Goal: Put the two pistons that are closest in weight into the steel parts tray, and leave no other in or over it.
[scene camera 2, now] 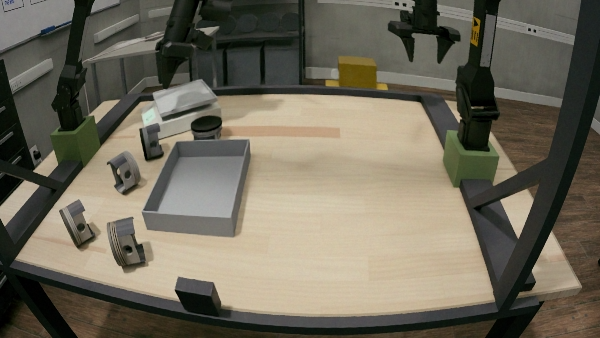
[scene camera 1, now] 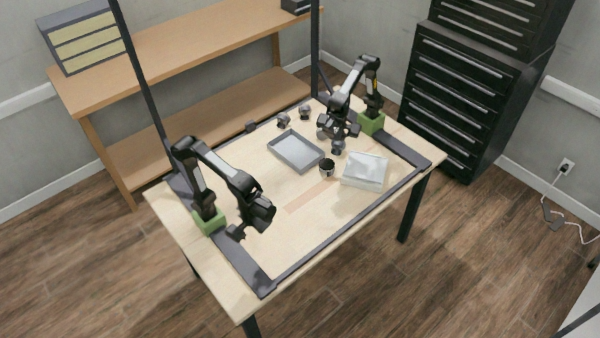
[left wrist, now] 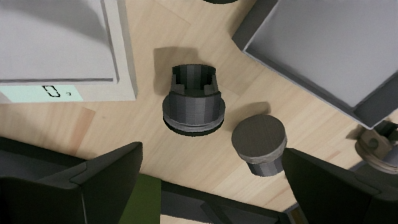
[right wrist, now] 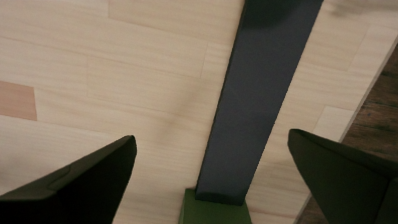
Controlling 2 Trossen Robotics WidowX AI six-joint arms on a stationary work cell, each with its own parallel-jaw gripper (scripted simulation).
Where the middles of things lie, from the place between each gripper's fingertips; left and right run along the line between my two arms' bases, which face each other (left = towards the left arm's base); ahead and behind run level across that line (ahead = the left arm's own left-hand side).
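The grey pan (scene camera 2: 191, 94) is 60 cm to the left of my right hand, 14 cm below it and 3 cm behind it. From that same right hand, the white scale (scene camera 2: 179, 122) is 3 cm behind, 16 cm below and 61 cm to the left. My right gripper itself is 19 cm above the steel parts tray (scene camera 2: 199, 178), 34 cm past it and 45 cm to the right of it.
Counted from my left hand, the grey pan is 3 cm to the left, 13 cm below and 15 cm ahead. The white scale is 15 cm ahead of my left hand, 4 cm to the left of it and 15 cm below it, whereas the steel parts tray is 16 cm behind that hand, 12 cm to the right of it and 18 cm below it.
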